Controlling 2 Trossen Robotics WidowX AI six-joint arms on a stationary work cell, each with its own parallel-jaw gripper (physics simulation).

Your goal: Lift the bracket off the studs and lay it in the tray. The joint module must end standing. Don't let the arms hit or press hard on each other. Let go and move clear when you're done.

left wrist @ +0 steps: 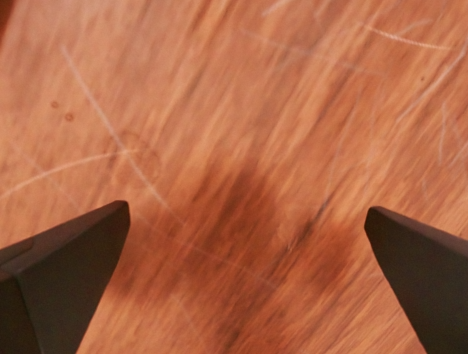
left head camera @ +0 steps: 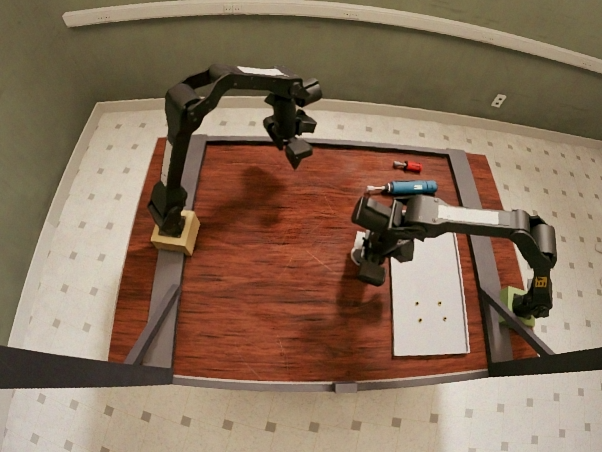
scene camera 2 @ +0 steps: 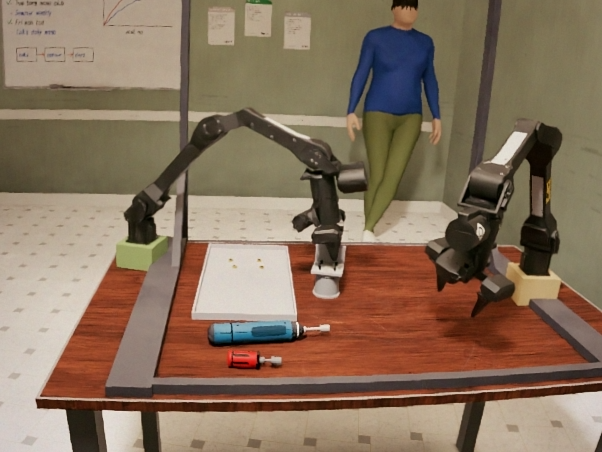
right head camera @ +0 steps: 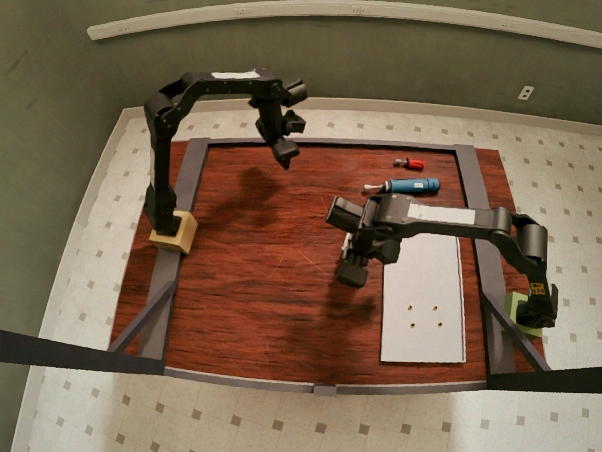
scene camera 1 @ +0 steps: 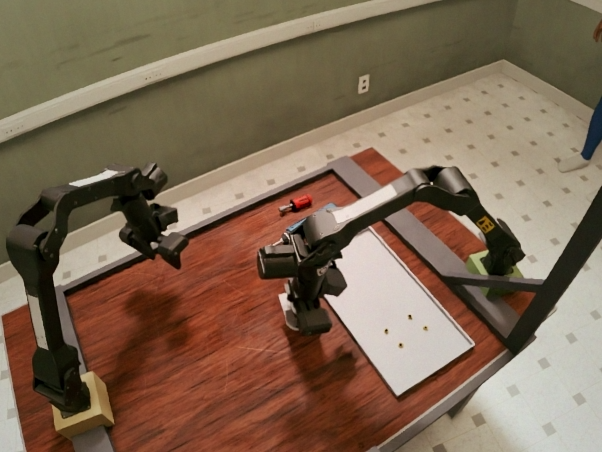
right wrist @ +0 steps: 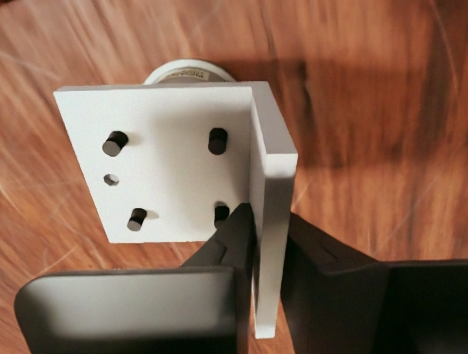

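The pale grey bracket sits on top of the joint module, which stands upright on the table. Several dark studs stick up through the bracket's flat plate in the right wrist view. My right gripper is shut on the bracket's upright flange, one finger on each side. The white tray lies beside the module, with several small brass-coloured pieces on it. My left gripper is open and empty, high above the table, apart from the right arm.
A blue power screwdriver and a short red driver lie near the table's far edge in the head views. Grey frame bars border the table. A person stands beyond the table.
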